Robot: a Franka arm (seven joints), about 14 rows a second.
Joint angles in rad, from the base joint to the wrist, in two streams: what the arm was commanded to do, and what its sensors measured. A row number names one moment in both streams.
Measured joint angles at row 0:
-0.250, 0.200, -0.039, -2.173, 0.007, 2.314, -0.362
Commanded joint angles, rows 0 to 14:
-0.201, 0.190, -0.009, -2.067, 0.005, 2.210, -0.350
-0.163, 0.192, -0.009, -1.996, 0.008, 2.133, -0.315
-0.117, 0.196, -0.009, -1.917, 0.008, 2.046, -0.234
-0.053, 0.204, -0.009, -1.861, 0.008, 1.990, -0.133
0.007, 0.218, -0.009, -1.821, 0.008, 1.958, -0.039
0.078, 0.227, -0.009, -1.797, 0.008, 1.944, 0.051
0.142, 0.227, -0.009, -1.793, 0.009, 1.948, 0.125
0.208, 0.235, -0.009, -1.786, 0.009, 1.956, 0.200
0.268, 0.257, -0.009, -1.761, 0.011, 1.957, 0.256
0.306, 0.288, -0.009, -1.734, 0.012, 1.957, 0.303
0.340, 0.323, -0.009, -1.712, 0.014, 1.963, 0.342
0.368, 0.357, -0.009, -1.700, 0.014, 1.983, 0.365
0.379, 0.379, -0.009, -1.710, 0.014, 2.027, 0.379
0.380, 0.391, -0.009, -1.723, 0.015, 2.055, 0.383
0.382, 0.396, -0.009, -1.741, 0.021, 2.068, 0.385
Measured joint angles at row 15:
0.390, 0.361, -0.002, -1.751, 0.010, 2.046, 0.381
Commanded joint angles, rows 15 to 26:
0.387, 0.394, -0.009, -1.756, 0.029, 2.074, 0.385
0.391, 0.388, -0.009, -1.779, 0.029, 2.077, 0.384
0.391, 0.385, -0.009, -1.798, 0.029, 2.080, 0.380
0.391, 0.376, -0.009, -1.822, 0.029, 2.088, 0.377
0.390, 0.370, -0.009, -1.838, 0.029, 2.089, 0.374
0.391, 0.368, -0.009, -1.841, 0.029, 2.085, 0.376
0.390, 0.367, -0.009, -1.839, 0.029, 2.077, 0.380
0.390, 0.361, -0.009, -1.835, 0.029, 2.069, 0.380
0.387, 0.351, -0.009, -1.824, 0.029, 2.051, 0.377
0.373, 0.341, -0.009, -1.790, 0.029, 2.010, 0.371
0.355, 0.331, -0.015, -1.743, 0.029, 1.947, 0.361
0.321, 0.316, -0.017, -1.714, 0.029, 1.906, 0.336
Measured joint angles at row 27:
0.377, 0.363, -0.016, -1.768, 0.016, 1.997, 0.380
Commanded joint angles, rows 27 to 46:
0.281, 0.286, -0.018, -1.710, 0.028, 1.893, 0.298
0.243, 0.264, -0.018, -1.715, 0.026, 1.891, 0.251
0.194, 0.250, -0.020, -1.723, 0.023, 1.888, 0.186
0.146, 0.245, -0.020, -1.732, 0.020, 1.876, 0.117
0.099, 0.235, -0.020, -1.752, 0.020, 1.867, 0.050
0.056, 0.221, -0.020, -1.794, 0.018, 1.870, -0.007
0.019, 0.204, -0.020, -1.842, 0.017, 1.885, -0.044
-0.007, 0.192, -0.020, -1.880, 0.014, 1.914, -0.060
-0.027, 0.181, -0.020, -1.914, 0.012, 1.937, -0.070
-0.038, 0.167, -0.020, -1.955, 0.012, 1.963, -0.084
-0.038, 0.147, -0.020, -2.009, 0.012, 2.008, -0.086
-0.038, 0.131, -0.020, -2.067, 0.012, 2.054, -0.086
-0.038, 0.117, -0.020, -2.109, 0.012, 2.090, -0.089
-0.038, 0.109, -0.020, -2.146, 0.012, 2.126, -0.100
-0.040, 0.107, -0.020, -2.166, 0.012, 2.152, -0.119
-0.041, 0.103, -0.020, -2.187, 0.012, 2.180, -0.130
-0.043, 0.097, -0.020, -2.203, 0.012, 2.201, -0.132
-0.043, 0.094, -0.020, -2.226, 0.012, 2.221, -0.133
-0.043, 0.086, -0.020, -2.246, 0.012, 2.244, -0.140
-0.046, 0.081, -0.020, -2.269, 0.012, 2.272, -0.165
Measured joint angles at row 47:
-0.033, 0.127, -0.025, -2.194, 0.014, 2.215, -0.117
